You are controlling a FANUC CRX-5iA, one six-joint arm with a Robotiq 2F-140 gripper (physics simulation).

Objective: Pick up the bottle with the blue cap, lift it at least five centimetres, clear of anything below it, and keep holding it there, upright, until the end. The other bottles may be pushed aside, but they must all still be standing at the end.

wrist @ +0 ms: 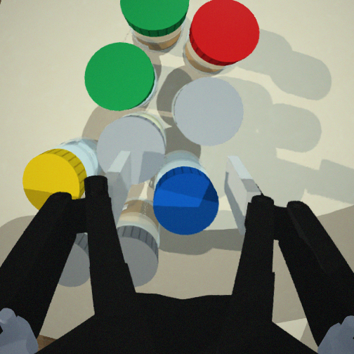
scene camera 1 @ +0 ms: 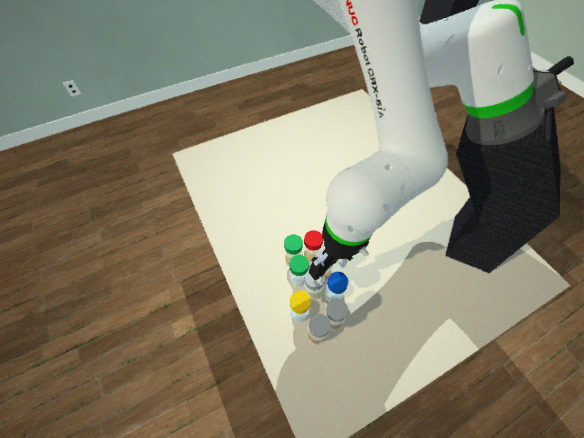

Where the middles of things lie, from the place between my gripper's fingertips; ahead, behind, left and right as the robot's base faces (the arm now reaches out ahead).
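With the blue-capped bottle (wrist: 185,201), I find my hand 6 cm above it, 1 cm past it and 3 cm to the right of it. There is also the yellow-capped bottle (wrist: 63,168), which sits 6 cm below my hand, 10 cm ahead of it and 3 cm to the left of it.
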